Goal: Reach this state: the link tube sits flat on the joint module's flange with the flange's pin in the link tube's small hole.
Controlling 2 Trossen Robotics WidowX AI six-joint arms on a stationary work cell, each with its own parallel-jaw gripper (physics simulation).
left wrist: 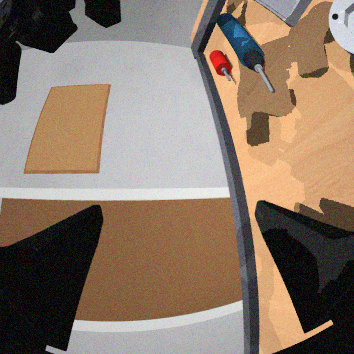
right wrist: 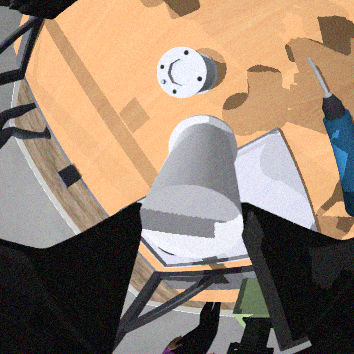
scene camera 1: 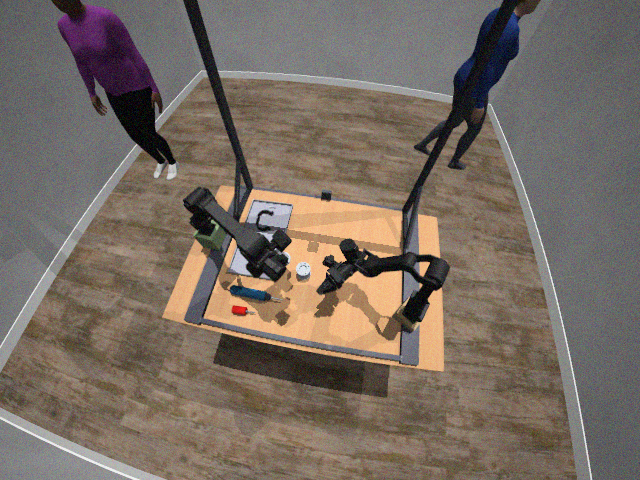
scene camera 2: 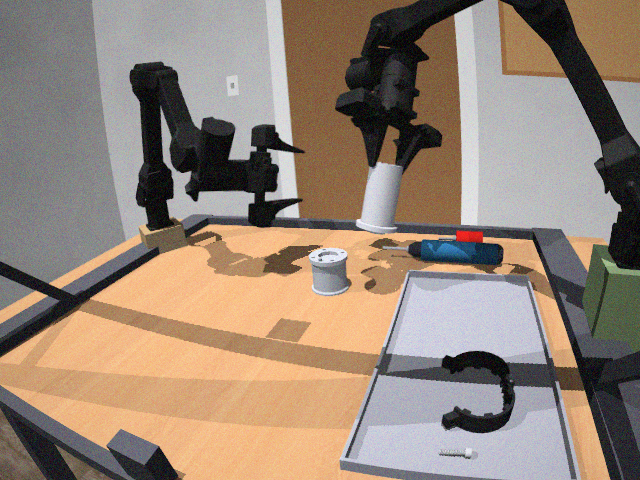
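Pixels of known places: left gripper, between the fingertips: (left wrist: 180,211) (scene camera 1: 317,293) (scene camera 2: 303,175); right gripper, between the fingertips: (right wrist: 191,210) (scene camera 1: 276,253) (scene camera 2: 385,172); left arm's base, origin of its link: (scene camera 1: 412,313) (scene camera 2: 159,225); right arm's base, origin of its link: (right wrist: 258,321) (scene camera 1: 207,228) (scene camera 2: 634,260).
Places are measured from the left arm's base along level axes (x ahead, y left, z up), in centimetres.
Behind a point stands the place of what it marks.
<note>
The white joint module (scene camera 1: 303,269) {x 45.7, y 18.0, z -0.1 cm} (scene camera 2: 329,276) {x 48.2, y 16.3, z -2.1 cm} stands upright on the table, flange up; its flange (right wrist: 176,87) shows several small holes around a central opening. The pin cannot be made out clearly. My right gripper (scene camera 2: 388,167) {x 53.3, y 24.4, z 14.1 cm} (right wrist: 191,210) {x 53.3, y 24.4, z 14.1 cm} is shut on the upper end of the white link tube (scene camera 2: 381,193) {x 55.0, y 21.9, z 11.5 cm} (right wrist: 200,165) {x 50.8, y 24.7, z 13.8 cm}. The tube hangs slightly tilted, wide rim down, above and to the right of the joint module in scene camera 2, apart from it. Its small hole is hidden. My left gripper (scene camera 1: 321,290) {x 31.6, y 23.4, z 11.0 cm} (scene camera 2: 302,175) {x 31.6, y 23.4, z 11.0 cm} (left wrist: 180,211) {x 31.6, y 23.4, z 11.0 cm} is open and empty, left of the tube in scene camera 2.
A grey tray (scene camera 2: 465,310) {x 67.6, y 27.3, z -5.1 cm} (right wrist: 272,165) {x 58.5, y 30.1, z -5.1 cm} holds a black C-shaped clamp (scene camera 2: 509,392) {x 83.8, y 13.7, z -2.9 cm} and a white bolt (scene camera 2: 454,453) {x 83.9, y 4.5, z -4.6 cm}. A blue screwdriver-like tool (scene camera 1: 249,293) {x 54.3, y 41.7, z -1.5 cm} (scene camera 2: 460,252) {x 56.6, y 40.3, z -2.7 cm} (left wrist: 240,40) {x 52.0, y 38.0, z -1.8 cm} and a red one (scene camera 1: 239,310) {x 51.7, y 49.4, z -2.2 cm} (scene camera 2: 469,236) {x 53.1, y 48.4, z -2.7 cm} (left wrist: 218,61) {x 51.4, y 47.3, z -2.5 cm} lie on the table beyond the tray in scene camera 2.
</note>
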